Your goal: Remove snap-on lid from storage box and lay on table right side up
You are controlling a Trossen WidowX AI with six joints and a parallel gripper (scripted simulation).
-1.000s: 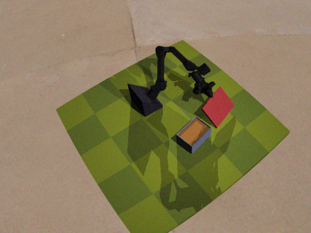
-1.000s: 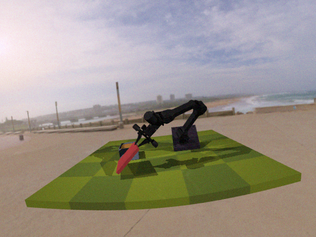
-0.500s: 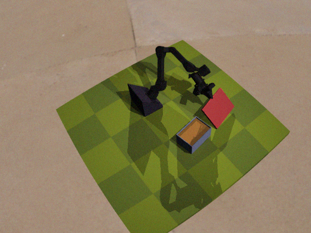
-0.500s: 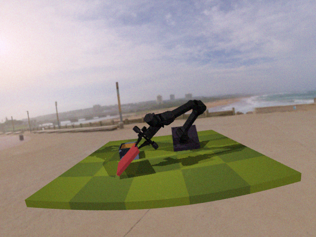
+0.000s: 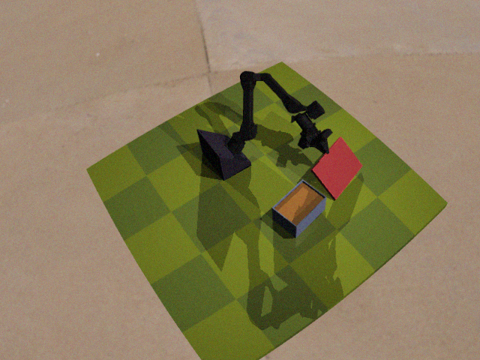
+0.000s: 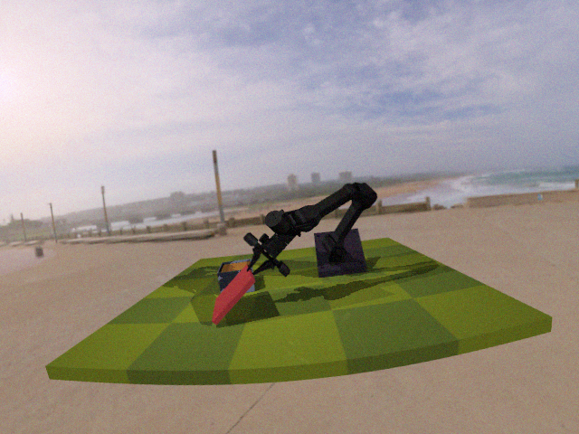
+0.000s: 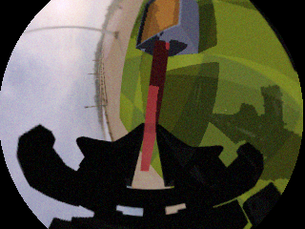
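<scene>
Now: gripper tip 6 cm short of the red lid, 5 cm above it and 1 cm to the right of it. Also, from my gripper tip: grey-blue storage box 25 cm to the right, 8 cm ahead, 7 cm below.
</scene>
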